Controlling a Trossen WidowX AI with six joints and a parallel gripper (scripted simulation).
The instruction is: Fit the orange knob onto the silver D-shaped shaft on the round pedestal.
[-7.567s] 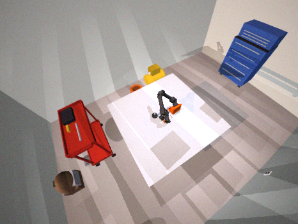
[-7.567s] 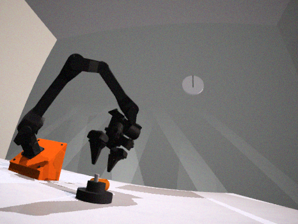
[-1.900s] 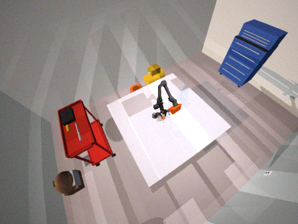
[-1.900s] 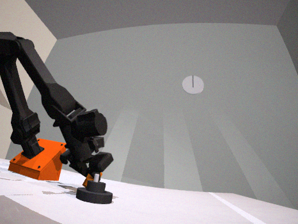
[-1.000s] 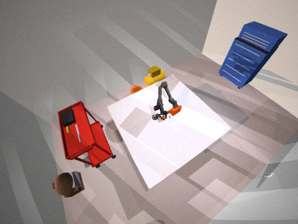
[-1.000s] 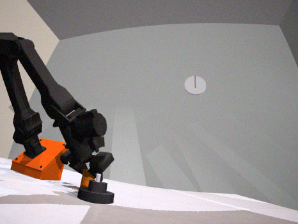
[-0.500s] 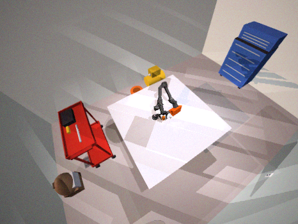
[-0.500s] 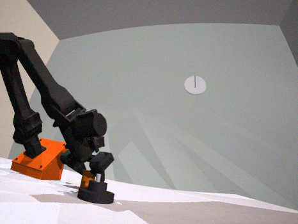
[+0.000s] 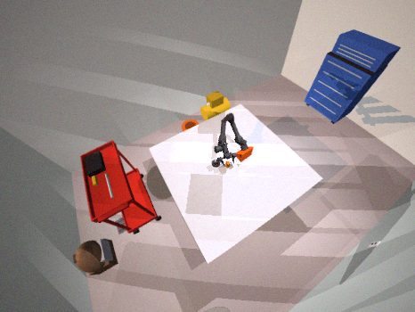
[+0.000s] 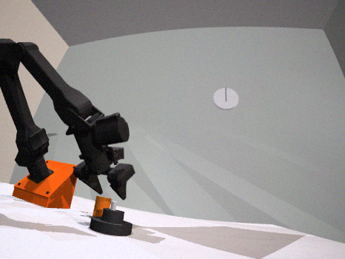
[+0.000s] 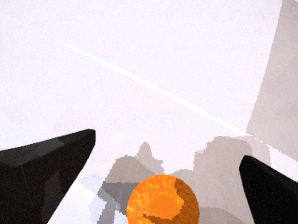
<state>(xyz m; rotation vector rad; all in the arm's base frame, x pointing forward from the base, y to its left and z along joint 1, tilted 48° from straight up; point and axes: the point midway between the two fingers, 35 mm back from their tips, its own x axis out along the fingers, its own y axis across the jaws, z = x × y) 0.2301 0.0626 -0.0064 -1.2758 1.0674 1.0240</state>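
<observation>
Right now the orange knob is 3 cm to the right of my gripper tip and 2 cm below it. Round my gripper tip: round black pedestal 12 cm to the right, 9 cm ahead, 4 cm below.
</observation>
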